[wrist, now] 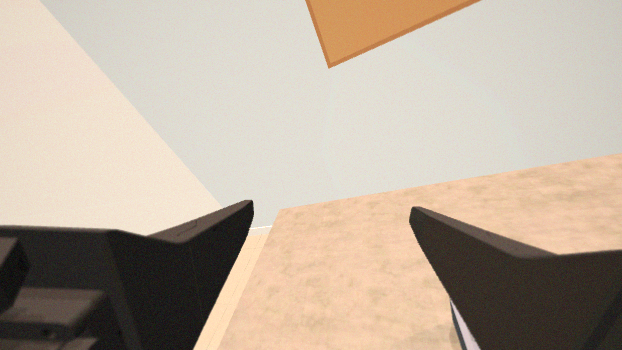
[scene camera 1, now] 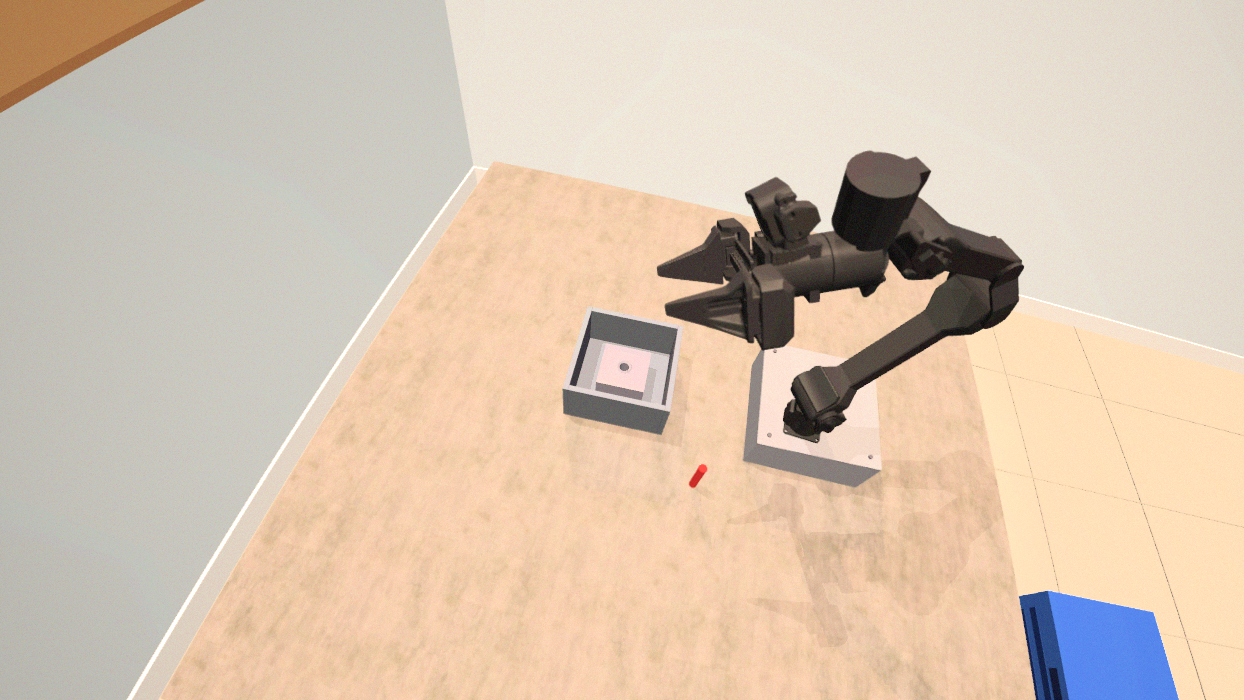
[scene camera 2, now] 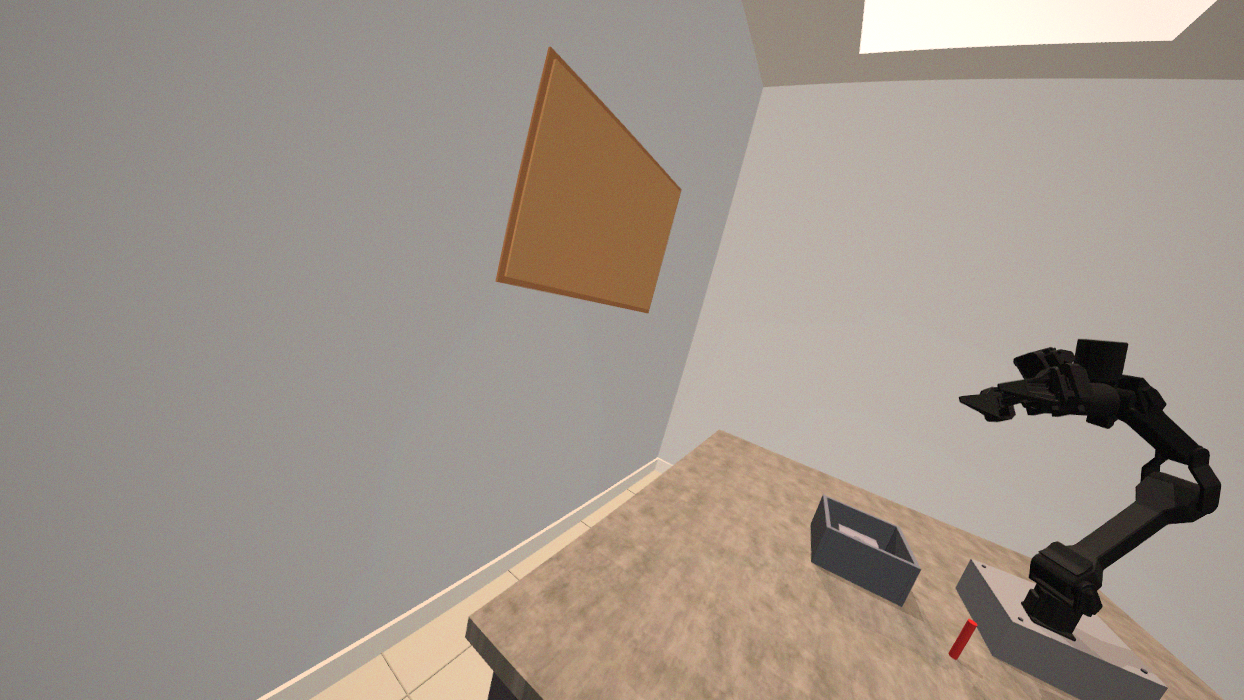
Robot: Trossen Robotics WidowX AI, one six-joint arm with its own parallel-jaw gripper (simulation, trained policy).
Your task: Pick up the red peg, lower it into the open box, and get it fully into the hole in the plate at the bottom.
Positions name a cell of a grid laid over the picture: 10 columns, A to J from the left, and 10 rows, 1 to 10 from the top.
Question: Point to a grey box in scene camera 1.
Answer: At F5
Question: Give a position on a pale plate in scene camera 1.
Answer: At F6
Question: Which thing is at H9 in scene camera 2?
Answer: A grey box.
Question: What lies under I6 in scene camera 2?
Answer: My gripper.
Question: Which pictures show my gripper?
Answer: The wrist view, scene camera 1 and scene camera 2: all of them.
